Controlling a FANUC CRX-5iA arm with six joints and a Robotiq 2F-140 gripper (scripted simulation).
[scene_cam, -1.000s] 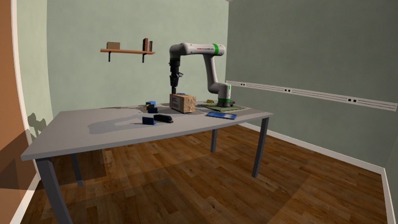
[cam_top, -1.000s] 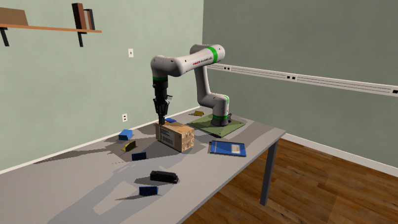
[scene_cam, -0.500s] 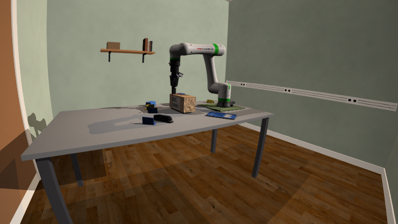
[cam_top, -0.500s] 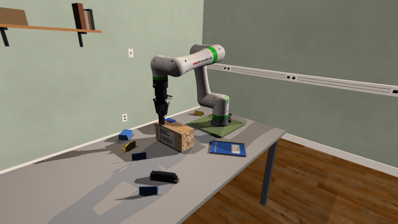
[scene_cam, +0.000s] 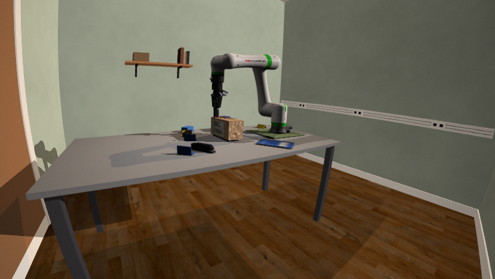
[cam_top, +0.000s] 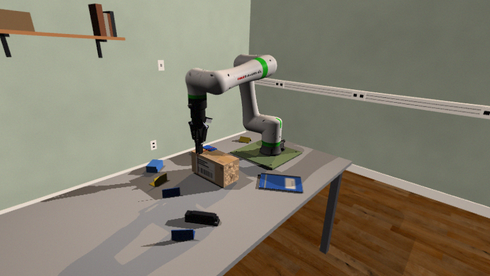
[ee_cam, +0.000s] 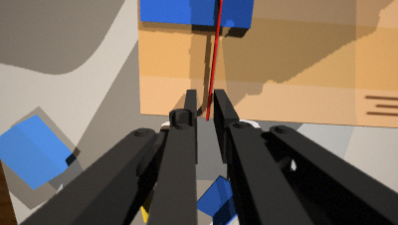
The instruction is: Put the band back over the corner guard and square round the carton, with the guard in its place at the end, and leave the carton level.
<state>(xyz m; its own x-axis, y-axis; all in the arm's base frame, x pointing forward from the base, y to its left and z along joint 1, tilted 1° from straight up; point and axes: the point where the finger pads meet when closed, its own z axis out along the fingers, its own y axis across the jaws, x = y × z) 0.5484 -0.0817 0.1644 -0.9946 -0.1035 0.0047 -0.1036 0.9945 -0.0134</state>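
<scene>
Right now my hand is 5 cm past the brown carton, 7 cm to the right of it and 10 cm above it.
</scene>
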